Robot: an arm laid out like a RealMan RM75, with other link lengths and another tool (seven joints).
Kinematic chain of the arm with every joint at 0, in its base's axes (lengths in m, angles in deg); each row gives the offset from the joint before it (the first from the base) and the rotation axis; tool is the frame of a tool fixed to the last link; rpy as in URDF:
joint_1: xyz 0 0 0.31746 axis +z
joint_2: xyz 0 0 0 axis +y
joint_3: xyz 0 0 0.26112 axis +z
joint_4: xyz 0 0 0 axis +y
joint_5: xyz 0 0 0.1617 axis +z
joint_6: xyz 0 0 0 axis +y
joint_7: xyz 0 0 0.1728 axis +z
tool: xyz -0.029 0.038 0.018 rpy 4.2 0 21.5
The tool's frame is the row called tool.
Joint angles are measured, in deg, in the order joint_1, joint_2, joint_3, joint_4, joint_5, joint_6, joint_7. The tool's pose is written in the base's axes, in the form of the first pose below.
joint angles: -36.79, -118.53, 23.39, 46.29, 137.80, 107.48, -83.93
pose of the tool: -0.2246 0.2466 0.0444 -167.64 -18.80 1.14
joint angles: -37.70, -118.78, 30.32, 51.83, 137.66, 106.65, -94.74
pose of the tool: -0.2188 0.2518 0.0477 -170.53 -13.10 6.05
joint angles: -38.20, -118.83, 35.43, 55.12, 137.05, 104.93, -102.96
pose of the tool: -0.2129 0.2584 0.0481 -170.91 -9.51 9.80
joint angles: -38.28, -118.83, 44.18, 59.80, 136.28, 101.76, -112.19
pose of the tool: -0.2076 0.2661 0.0453 -170.08 -3.81 12.07
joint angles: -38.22, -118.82, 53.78, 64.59, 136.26, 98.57, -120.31
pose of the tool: -0.2024 0.2712 0.0394 -168.82 2.17 12.40
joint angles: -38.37, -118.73, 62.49, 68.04, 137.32, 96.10, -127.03
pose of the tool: -0.1991 0.2723 0.0320 -168.06 7.82 12.16
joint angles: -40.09, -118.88, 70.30, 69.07, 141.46, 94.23, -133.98
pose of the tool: -0.1994 0.2736 0.0228 -167.20 15.24 12.96
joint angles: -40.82, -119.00, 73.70, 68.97, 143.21, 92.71, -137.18
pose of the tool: -0.1999 0.2756 0.0176 -166.06 18.02 13.67
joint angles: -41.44, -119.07, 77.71, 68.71, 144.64, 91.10, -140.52
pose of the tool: -0.2009 0.2762 0.0115 -165.09 20.84 14.18
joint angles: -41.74, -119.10, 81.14, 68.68, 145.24, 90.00, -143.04
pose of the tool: -0.2012 0.2749 0.0064 -164.70 22.80 14.22
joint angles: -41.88, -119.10, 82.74, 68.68, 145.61, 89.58, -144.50
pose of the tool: -0.2015 0.2742 0.0043 -164.37 23.76 14.54
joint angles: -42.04, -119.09, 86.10, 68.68, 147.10, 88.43, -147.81
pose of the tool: -0.2046 0.2739 0.0004 -162.78 26.10 15.68
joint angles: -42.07, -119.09, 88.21, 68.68, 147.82, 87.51, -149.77
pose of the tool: -0.2061 0.2739 -0.0025 -161.76 27.22 16.24
